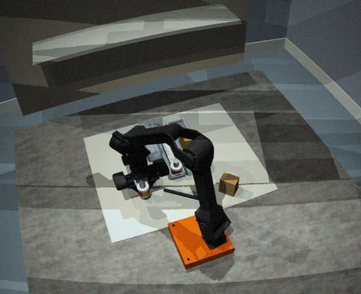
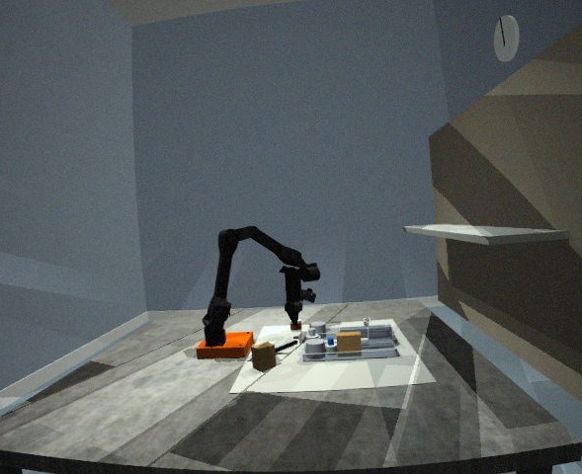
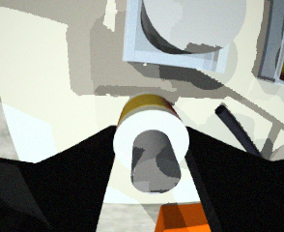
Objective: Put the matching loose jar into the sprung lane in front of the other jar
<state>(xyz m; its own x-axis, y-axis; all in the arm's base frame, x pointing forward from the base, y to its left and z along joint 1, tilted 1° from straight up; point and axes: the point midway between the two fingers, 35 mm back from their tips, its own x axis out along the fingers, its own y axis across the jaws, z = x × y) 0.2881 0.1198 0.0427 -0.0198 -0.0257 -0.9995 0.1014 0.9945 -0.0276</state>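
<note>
Now: the black rod 12 cm to the right of my gripper tip, 6 cm behind it and 4 cm below it. From my gripper tip the other things lie so: brown box (28 cm to the right, 12 cm behind, 1 cm below).
</note>
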